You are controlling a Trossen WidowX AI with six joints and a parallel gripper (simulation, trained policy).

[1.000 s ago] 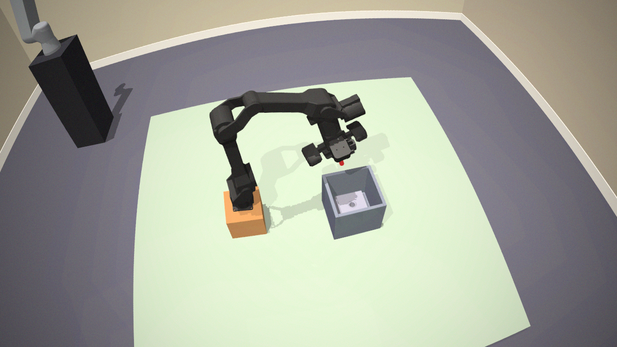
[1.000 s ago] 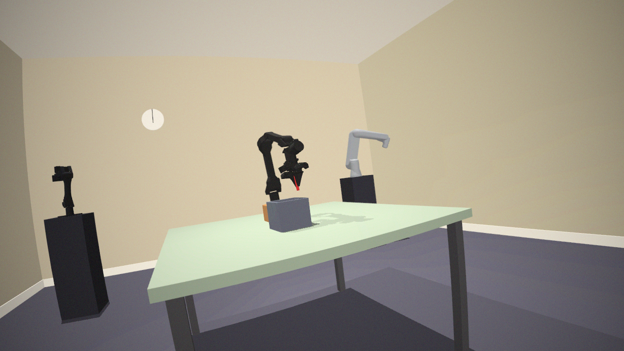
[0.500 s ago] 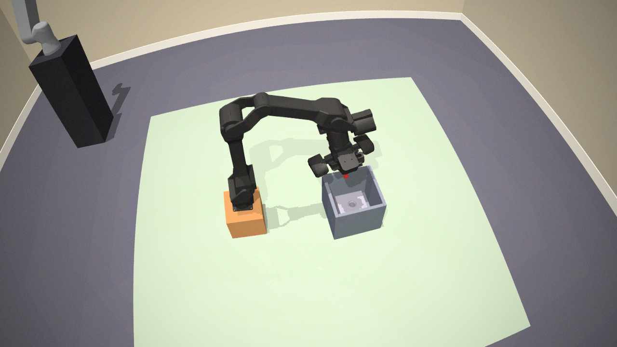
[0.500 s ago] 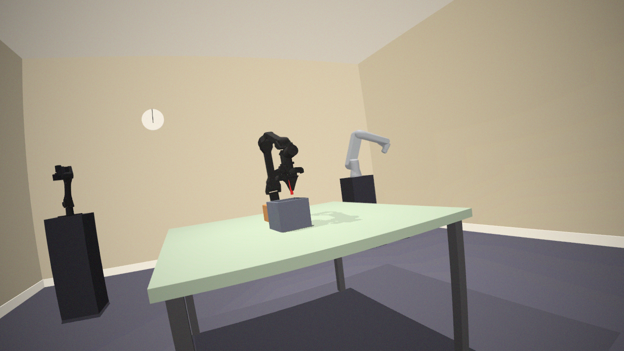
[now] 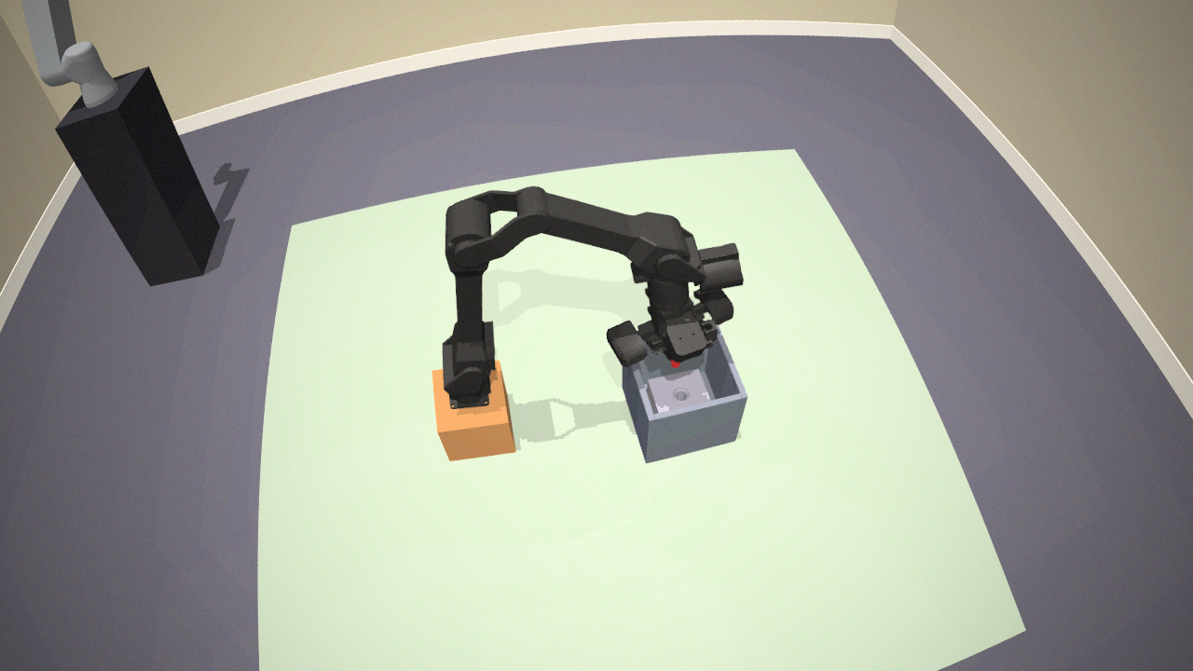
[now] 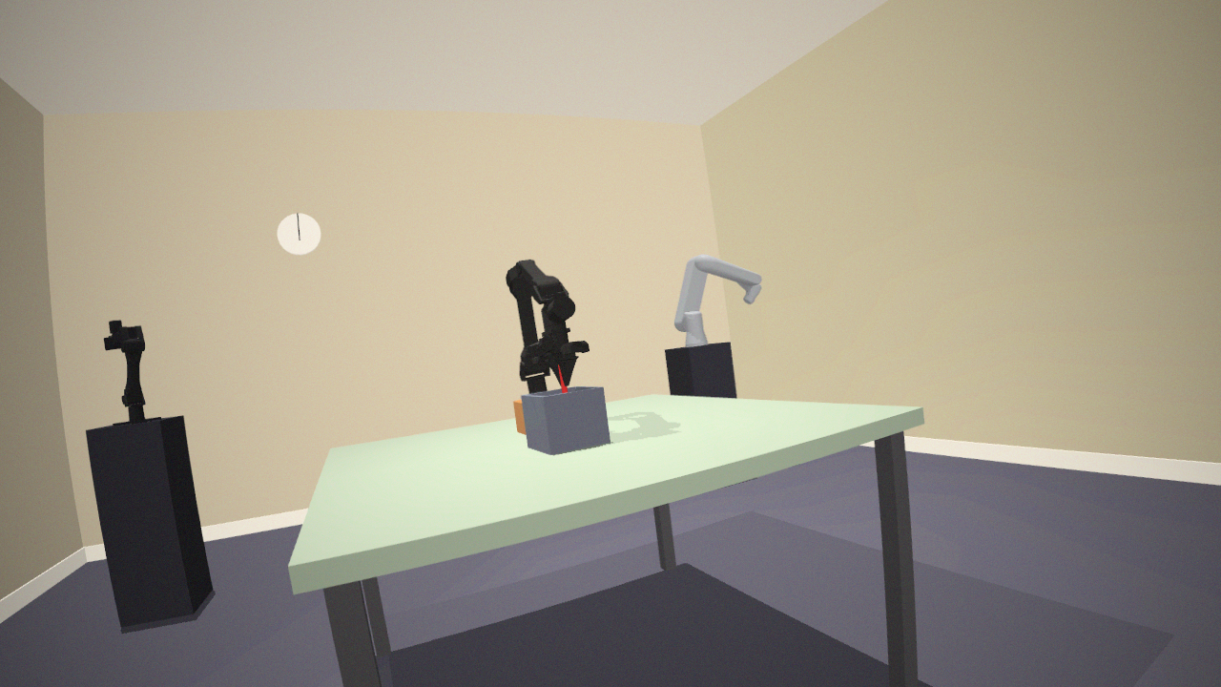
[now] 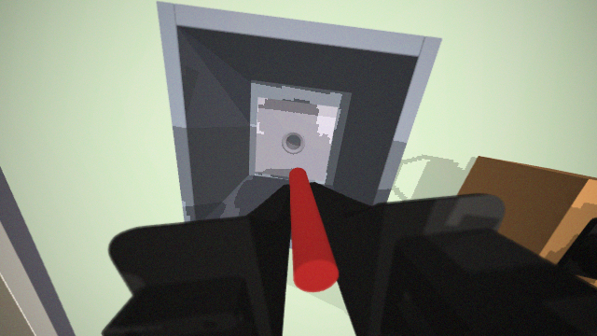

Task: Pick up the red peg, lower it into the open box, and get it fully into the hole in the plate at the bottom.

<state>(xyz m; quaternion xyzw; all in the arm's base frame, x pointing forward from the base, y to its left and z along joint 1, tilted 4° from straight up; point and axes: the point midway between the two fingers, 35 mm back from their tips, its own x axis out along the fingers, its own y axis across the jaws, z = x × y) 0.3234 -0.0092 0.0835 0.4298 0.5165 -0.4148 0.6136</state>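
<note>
Now: the red peg 20 mm above my gripper tip. The rest, counted from my gripper tip: pale plate (10 mm ahead, 20 mm to the right, 100 mm below).
</note>
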